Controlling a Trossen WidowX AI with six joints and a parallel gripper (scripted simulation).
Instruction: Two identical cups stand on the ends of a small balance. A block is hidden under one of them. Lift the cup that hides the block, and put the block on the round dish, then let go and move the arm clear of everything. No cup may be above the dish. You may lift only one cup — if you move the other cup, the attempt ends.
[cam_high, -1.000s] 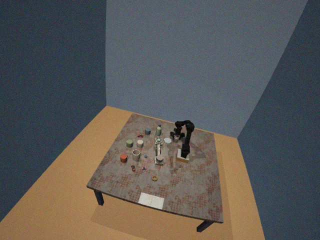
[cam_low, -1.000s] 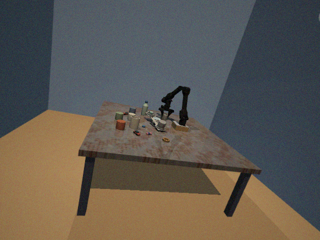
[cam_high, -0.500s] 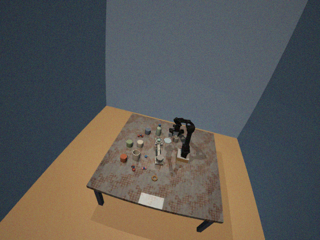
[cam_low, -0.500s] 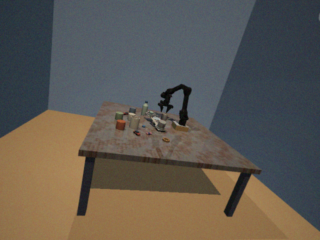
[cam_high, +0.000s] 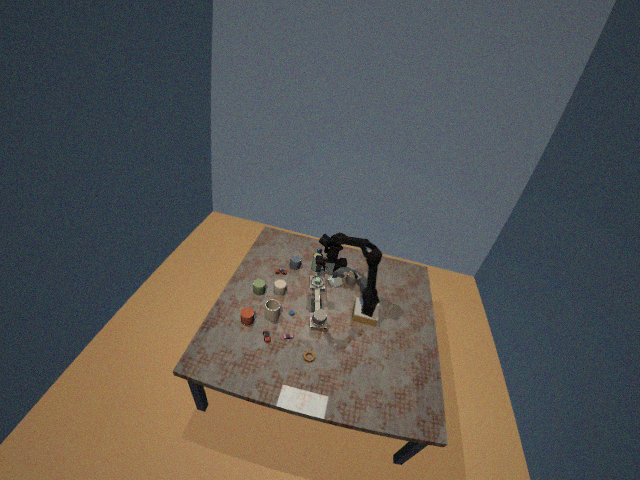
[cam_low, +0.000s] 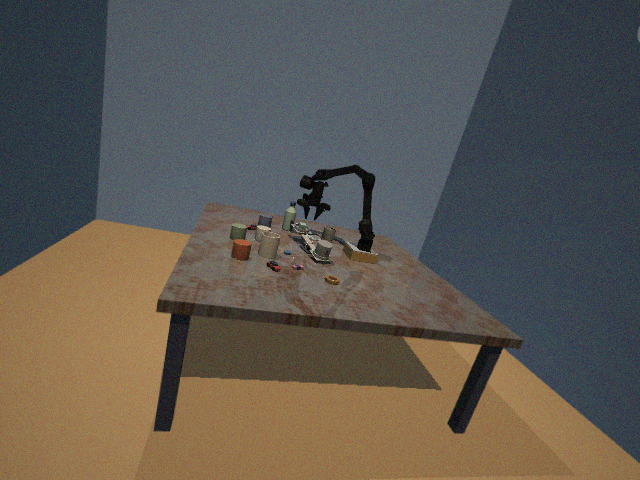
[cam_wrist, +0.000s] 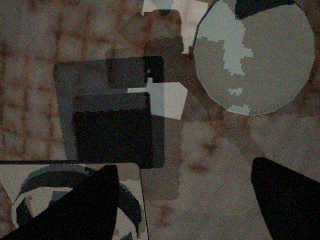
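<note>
The pale green block lies 80 mm to the left of my gripper tip, 40 mm ahead of it and 30 mm below it. Also, from my gripper tip: pale blue round dish (110 mm below, 60 mm to the right, 50 mm behind); bottle (110 mm to the right, 110 mm ahead); grey cup (130 mm to the right, 130 mm behind, 80 mm below).
</note>
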